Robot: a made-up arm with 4 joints.
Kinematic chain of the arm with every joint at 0, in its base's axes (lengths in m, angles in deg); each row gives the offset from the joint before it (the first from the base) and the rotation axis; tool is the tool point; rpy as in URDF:
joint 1: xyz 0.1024 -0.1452 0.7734 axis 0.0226 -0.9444 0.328
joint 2: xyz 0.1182 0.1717 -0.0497 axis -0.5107 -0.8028 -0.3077
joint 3: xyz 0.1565 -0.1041 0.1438 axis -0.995 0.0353 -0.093
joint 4: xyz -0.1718 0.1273 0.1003 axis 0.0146 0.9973 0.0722
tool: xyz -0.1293 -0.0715 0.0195 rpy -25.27 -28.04 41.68
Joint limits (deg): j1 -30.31..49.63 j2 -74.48..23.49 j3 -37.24..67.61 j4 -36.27..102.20
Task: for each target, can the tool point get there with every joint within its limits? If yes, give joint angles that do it. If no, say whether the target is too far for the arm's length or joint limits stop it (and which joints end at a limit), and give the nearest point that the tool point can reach.
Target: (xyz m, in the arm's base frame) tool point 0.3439 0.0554 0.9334
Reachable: yes | joints -21.12 -20.01 45.39 61.94
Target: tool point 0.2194 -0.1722 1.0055
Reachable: yes | joints 40.28 -61.18 -26.01 -10.80
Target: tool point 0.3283 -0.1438 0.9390
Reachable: yes | joints 7.46 -66.57 7.17 -4.31
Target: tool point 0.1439 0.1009 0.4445
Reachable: no: joint limits stop it (at a limit: joint 1, joint 2, joint 3) | nearest point 0.0208 0.0545 0.7290 | short by 0.313 m
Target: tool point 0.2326 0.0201 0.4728
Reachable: no: joint limits stop it (at a limit: joint 1, joint 2, joint 3, joint 4) | nearest point 0.4331 0.0395 0.6646 | short by 0.278 m
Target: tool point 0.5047 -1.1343 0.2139
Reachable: no: too far | nearest point 0.4075 -0.3259 0.5456 | short by 0.879 m
